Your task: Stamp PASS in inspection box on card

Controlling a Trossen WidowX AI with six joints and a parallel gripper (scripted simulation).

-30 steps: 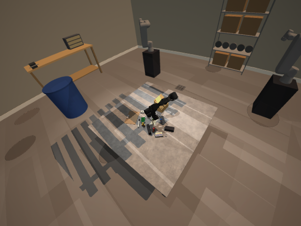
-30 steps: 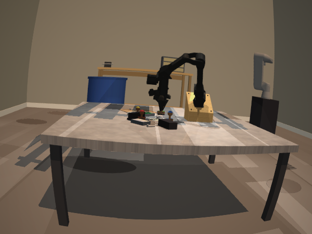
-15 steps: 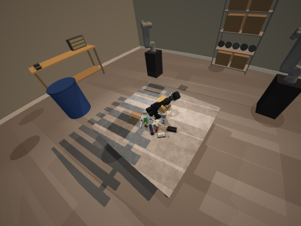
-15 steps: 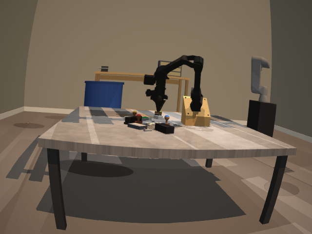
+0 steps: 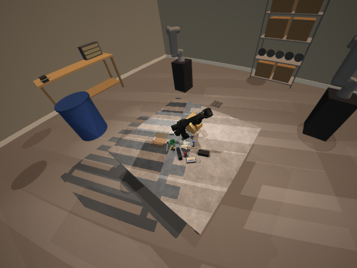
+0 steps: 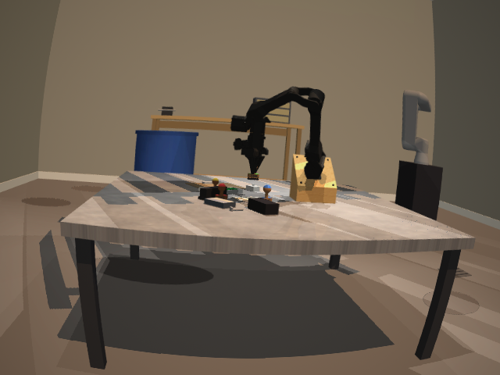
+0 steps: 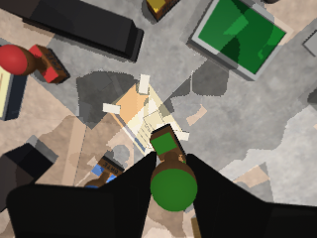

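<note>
My gripper tip is now 110 mm to the left of the green ink pad, 90 mm above it and 70 mm short of it. The rest, counted from my gripper tip: blue-knobbed stamp (110 mm to the left, 70 mm below, 30 mm behind); then green-knobbed PASS stamp (right at my gripper tip); then cream card (100 mm below, 30 mm to the left, 10 mm ahead).
</note>
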